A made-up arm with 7 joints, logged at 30 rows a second.
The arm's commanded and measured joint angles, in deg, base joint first. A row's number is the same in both.
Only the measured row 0 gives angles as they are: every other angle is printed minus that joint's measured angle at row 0.
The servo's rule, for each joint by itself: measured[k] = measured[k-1] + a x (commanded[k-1-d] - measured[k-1]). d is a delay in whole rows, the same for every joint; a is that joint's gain. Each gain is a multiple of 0.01, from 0.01 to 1. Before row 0 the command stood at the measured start. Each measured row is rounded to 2 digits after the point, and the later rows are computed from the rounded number. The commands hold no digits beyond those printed.
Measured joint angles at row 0:
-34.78, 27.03, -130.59, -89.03, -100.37, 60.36, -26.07
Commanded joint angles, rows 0 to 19:
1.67, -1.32, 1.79, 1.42, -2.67, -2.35, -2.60
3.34, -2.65, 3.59, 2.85, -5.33, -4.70, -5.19
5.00, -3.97, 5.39, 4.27, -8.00, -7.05, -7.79
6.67, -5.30, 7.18, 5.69, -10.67, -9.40, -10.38
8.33, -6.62, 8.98, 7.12, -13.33, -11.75, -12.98
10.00, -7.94, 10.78, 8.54, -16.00, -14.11, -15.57
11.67, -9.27, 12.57, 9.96, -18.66, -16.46, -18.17
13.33, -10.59, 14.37, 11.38, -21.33, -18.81, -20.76
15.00, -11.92, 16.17, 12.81, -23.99, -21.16, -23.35
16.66, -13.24, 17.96, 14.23, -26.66, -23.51, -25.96
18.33, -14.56, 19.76, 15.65, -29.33, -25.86, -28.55
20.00, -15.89, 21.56, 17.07, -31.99, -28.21, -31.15
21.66, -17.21, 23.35, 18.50, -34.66, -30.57, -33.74
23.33, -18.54, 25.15, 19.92, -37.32, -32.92, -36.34
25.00, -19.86, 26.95, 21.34, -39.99, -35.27, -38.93
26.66, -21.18, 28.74, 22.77, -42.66, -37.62, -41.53
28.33, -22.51, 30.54, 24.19, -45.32, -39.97, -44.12
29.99, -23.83, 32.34, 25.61, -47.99, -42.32, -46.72
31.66, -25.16, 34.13, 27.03, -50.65, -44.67, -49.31
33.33, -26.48, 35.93, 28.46, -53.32, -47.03, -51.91
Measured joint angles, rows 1 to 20:
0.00, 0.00, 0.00, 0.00, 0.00, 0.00, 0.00
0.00, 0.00, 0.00, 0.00, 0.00, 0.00, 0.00
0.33, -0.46, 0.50, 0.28, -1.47, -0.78, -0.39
0.93, -1.23, 1.37, 0.79, -3.59, -2.07, -1.11
1.74, -2.19, 2.50, 1.49, -6.02, -3.71, -2.11
2.73, -3.28, 3.81, 2.33, -8.58, -5.59, -3.35
3.85, -4.45, 5.26, 3.29, -11.19, -7.62, -4.79
5.08, -5.67, 6.81, 4.34, -13.84, -9.76, -6.41
6.40, -6.93, 8.42, 5.46, -16.49, -11.97, -8.17
7.79, -8.21, 10.09, 6.64, -19.15, -14.23, -10.06
9.23, -9.51, 11.79, 7.87, -21.81, -16.52, -12.05
10.72, -10.82, 13.52, 9.14, -24.48, -18.83, -14.14
12.24, -12.13, 15.27, 10.44, -27.15, -21.15, -16.30
13.79, -13.45, 17.03, 11.77, -29.81, -23.48, -18.53
15.36, -14.77, 18.80, 13.12, -32.48, -25.82, -20.81
16.95, -16.09, 20.58, 14.48, -35.14, -28.16, -23.14
18.56, -17.41, 22.36, 15.85, -37.81, -30.51, -25.51
20.18, -18.73, 24.15, 17.23, -40.48, -32.86, -27.91
21.81, -20.05, 25.94, 18.62, -43.14, -35.21, -30.34
23.45, -21.37, 27.73, 20.02, -45.81, -37.56, -32.80
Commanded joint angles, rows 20 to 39:
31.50, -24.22, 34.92, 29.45, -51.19, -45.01, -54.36
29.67, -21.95, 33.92, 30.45, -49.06, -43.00, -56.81
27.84, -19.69, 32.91, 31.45, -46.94, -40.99, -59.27
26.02, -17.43, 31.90, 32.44, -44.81, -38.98, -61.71
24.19, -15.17, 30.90, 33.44, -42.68, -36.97, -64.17
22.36, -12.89, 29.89, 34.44, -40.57, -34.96, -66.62
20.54, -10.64, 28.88, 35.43, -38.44, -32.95, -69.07
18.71, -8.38, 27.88, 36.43, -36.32, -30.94, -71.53
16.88, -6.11, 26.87, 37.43, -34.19, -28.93, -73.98
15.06, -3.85, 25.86, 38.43, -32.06, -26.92, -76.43
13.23, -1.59, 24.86, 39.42, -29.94, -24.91, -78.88
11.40, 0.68, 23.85, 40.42, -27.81, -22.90, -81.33
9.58, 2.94, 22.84, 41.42, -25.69, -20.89, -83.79
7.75, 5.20, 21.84, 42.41, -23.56, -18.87, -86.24
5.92, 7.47, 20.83, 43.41, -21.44, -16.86, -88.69
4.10, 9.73, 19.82, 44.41, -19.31, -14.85, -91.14
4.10, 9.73, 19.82, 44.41, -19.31, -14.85, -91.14
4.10, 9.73, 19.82, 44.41, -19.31, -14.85, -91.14
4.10, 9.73, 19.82, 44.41, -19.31, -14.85, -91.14
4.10, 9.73, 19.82, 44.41, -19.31, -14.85, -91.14
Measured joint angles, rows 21 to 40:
25.09, -22.70, 29.52, 21.42, -48.47, -39.91, -35.28
26.74, -24.02, 31.31, 22.83, -51.14, -42.26, -37.77
27.69, -24.09, 32.32, 24.15, -51.17, -43.17, -40.26
28.09, -23.34, 32.77, 25.41, -50.01, -43.11, -42.74
28.04, -22.06, 32.81, 26.62, -48.32, -42.41, -45.22
27.64, -20.44, 32.56, 27.78, -46.39, -41.28, -47.69
26.95, -18.60, 32.10, 28.91, -44.35, -39.86, -50.16
26.03, -16.60, 31.48, 30.02, -42.27, -38.24, -52.63
24.93, -14.51, 30.75, 31.10, -40.16, -36.49, -55.10
23.69, -12.36, 29.95, 32.17, -38.05, -34.66, -57.56
22.33, -10.17, 29.09, 33.22, -35.93, -32.77, -60.02
20.88, -7.96, 28.19, 34.26, -33.80, -30.84, -62.48
19.35, -5.73, 27.26, 35.29, -31.68, -28.88, -64.94
17.76, -3.49, 26.31, 36.32, -29.55, -26.91, -67.40
16.12, -1.24, 25.34, 37.34, -27.43, -24.92, -69.86
14.45, 1.01, 24.36, 38.35, -25.30, -22.92, -72.32
12.74, 3.27, 23.37, 39.36, -23.18, -20.92, -74.78
11.01, 5.53, 22.38, 40.37, -21.05, -18.92, -77.23
9.63, 7.00, 21.66, 41.18, -20.09, -17.58, -79.32
8.52, 7.96, 21.14, 41.83, -19.66, -16.68, -81.09

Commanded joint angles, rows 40 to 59:
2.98, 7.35, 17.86, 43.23, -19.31, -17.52, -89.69
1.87, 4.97, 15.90, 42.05, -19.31, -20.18, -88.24
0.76, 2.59, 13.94, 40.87, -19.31, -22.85, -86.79
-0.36, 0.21, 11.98, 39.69, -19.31, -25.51, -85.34
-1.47, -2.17, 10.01, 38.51, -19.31, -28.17, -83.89
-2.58, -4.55, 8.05, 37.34, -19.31, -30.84, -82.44
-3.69, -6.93, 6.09, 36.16, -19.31, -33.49, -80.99
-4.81, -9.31, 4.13, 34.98, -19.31, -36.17, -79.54
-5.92, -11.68, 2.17, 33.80, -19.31, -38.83, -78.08
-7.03, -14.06, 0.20, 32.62, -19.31, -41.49, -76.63
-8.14, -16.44, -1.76, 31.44, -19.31, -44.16, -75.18
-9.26, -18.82, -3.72, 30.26, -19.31, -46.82, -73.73
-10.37, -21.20, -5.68, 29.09, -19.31, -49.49, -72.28
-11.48, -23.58, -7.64, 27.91, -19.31, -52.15, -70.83
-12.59, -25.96, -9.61, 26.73, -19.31, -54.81, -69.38
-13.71, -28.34, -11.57, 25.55, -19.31, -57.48, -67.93
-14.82, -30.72, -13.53, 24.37, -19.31, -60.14, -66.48
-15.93, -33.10, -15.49, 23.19, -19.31, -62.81, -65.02
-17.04, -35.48, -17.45, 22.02, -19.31, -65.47, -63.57
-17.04, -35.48, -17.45, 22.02, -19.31, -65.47, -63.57
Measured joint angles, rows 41 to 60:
7.64, 8.58, 20.77, 42.35, -19.47, -16.08, -82.60
6.93, 8.98, 20.50, 42.76, -19.38, -15.67, -83.88
6.14, 8.41, 19.76, 42.85, -19.34, -16.28, -84.75
5.29, 7.21, 18.68, 42.69, -19.32, -17.57, -85.27
4.38, 5.59, 17.35, 42.33, -19.31, -19.31, -85.50
3.43, 3.71, 15.85, 41.80, -19.31, -21.36, -85.48
2.45, 1.65, 14.21, 41.14, -19.31, -23.61, -85.24
1.44, -0.52, 12.49, 40.38, -19.31, -26.00, -84.82
0.41, -2.76, 10.70, 39.54, -19.31, -28.47, -84.25
-0.63, -5.05, 8.86, 38.63, -19.31, -31.01, -83.54
-1.69, -7.37, 6.99, 37.66, -19.31, -33.59, -82.72
-2.76, -9.71, 5.09, 36.65, -19.31, -36.20, -81.81
-3.84, -12.07, 3.17, 35.61, -19.31, -38.83, -80.82
-4.92, -14.43, 1.24, 34.54, -19.31, -41.47, -79.76
-6.01, -16.80, -0.70, 33.45, -19.31, -44.12, -78.64
-7.10, -19.17, -2.64, 32.34, -19.31, -46.77, -77.47
-8.20, -21.55, -4.59, 31.22, -19.31, -49.42, -76.26
-9.30, -23.93, -6.54, 30.09, -19.31, -52.08, -75.01
-10.40, -26.31, -8.50, 28.95, -19.31, -54.74, -73.73
-11.51, -28.69, -10.46, 27.80, -19.31, -57.40, -72.42

